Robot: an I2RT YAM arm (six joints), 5 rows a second.
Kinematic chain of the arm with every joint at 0, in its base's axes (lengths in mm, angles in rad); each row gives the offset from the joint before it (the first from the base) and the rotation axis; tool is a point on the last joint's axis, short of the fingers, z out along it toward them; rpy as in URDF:
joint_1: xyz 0 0 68 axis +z
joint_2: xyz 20 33.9 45.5 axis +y
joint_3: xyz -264 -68.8 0 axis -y
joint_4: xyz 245 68.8 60 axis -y
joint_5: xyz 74 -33.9 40.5 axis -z
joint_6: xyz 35.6 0 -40.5 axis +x
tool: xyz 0 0 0 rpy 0 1.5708 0
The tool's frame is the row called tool.
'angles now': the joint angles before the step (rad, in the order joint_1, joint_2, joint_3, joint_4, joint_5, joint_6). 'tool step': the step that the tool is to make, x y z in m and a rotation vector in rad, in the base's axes. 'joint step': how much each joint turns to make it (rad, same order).
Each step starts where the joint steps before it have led.
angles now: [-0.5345, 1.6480, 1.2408, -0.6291, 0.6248, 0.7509]
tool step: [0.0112, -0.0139, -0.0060, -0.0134, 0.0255, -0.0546]
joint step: [-0.0142, 0.0795, 0.0687, -0.0214, 0.0414, 0.0287]
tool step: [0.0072, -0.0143, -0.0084, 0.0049, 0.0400, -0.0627]
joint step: [-0.0201, 0.0789, 0.0700, -0.0522, 0.0345, 0.0389]
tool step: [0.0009, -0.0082, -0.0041, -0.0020, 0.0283, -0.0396]
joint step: [-0.0152, 0.0363, 0.0332, -0.0328, 0.0256, 0.0202]
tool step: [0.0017, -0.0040, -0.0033, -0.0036, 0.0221, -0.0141]
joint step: [-0.0051, 0.0232, 0.0182, -0.0136, 0.0175, 0.0033]
